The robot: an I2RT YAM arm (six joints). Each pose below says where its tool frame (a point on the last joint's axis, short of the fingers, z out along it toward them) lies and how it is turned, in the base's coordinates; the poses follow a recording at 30 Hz.
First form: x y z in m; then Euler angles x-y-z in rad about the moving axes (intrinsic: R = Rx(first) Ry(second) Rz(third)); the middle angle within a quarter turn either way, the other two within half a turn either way.
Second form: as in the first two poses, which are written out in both.
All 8 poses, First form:
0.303, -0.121, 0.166, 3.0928, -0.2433, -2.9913
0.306, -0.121, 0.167, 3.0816, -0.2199, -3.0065
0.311, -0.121, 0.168, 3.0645, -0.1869, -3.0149
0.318, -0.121, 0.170, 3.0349, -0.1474, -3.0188
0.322, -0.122, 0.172, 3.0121, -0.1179, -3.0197
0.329, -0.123, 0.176, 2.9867, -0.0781, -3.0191
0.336, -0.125, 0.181, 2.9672, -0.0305, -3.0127
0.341, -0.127, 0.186, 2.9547, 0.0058, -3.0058
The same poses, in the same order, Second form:
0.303, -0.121, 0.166, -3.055, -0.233, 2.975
0.306, -0.121, 0.167, -3.051, -0.209, 2.990
0.311, -0.121, 0.168, -3.040, -0.175, 2.999
0.318, -0.121, 0.170, -3.017, -0.132, 3.003
0.322, -0.122, 0.172, -2.998, -0.100, 3.005
0.329, -0.123, 0.176, -2.978, -0.058, 3.008
0.336, -0.125, 0.181, -2.965, -0.007, 3.009
0.341, -0.127, 0.186, -2.957, 0.031, 3.009

